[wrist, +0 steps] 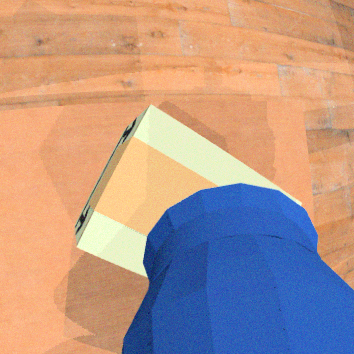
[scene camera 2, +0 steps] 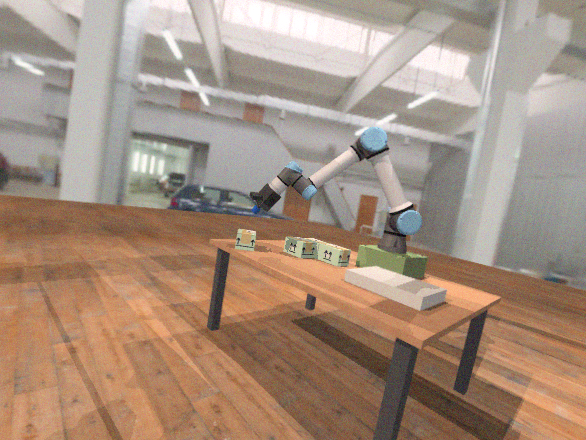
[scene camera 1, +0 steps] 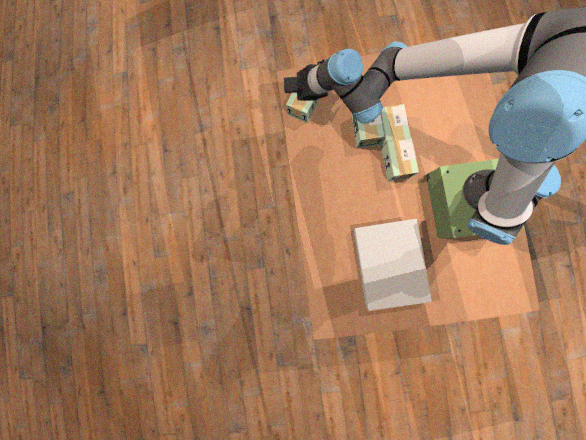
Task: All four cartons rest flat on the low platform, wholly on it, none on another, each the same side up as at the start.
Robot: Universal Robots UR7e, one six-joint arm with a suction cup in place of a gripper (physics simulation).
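Where they show: hand, tool point: point(wrist: 232, 263) point(scene camera 2: 253, 211); arm's base, link origin: point(scene camera 2: 391, 250) point(scene camera 1: 484, 191).
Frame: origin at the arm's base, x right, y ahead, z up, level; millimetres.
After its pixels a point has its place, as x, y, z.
Note:
One green-and-tan carton point(scene camera 1: 300, 107) @[450, 607, -26] point(scene camera 2: 245, 240) @[449, 626, -59] point(wrist: 160, 167) @[476, 624, -26] stands alone near the table's far left corner, its printed arrows pointing up in scene camera 2. A second carton point(scene camera 1: 369, 136) @[281, 362, -26] point(scene camera 2: 301, 247) @[279, 399, -53] stands close beside a third point(scene camera 1: 396, 120) @[328, 248, -26], which is mostly hidden in scene camera 2. A fourth carton point(scene camera 1: 401, 157) @[179, 259, -25] point(scene camera 2: 332, 254) @[153, 302, -58] adjoins the third, end to end. The low white platform point(scene camera 1: 390, 250) @[-164, 353, -60] point(scene camera 2: 372, 277) @[-171, 453, -60] bears no carton. My gripper, a blue suction cup point(scene camera 2: 256, 209) point(wrist: 232, 215), is off and empty, tilted above the lone carton and apart from it in scene camera 2.
The green robot base block point(scene camera 1: 452, 200) @[-15, 121, 2] point(scene camera 2: 385, 257) @[-48, 142, -23] stands beside the platform and near the fourth carton. My forearm and wrist reach over the group of cartons. The table's edge point(scene camera 2: 320, 295) @[-126, 695, -119] runs close past the lone carton.

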